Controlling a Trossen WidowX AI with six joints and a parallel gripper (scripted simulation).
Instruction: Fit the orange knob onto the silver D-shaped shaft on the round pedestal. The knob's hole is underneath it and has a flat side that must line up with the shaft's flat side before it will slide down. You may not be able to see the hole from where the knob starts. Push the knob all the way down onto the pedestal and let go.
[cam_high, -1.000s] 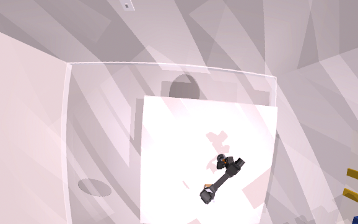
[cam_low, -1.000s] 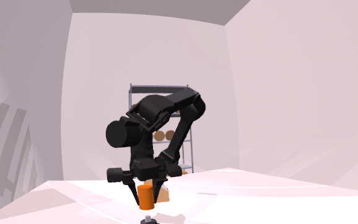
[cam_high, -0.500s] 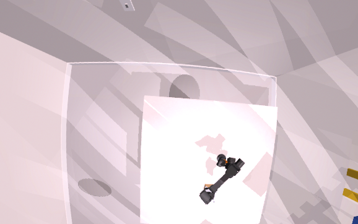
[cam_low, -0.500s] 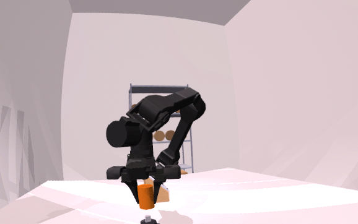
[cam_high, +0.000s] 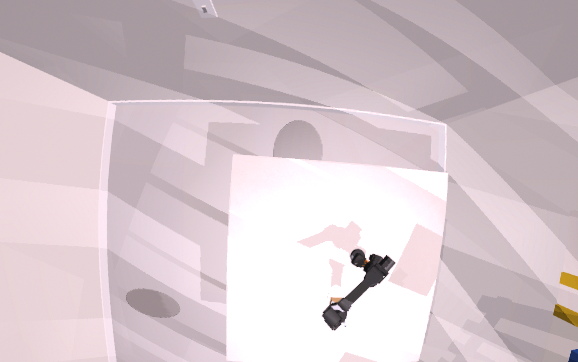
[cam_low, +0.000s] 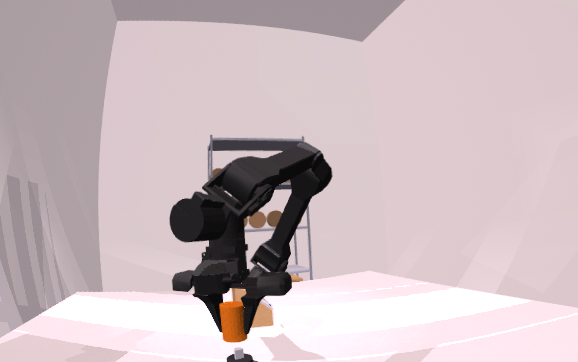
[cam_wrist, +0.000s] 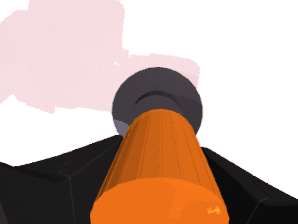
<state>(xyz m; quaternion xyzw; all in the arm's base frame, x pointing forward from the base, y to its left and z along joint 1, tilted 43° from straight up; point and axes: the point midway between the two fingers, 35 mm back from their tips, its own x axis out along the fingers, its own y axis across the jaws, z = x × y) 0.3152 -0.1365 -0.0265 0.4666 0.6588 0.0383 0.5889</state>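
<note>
Now: the silver shaft 6 cm below my gripper tip. Also, from my gripper tip: orange knob: 3 cm above.
</note>
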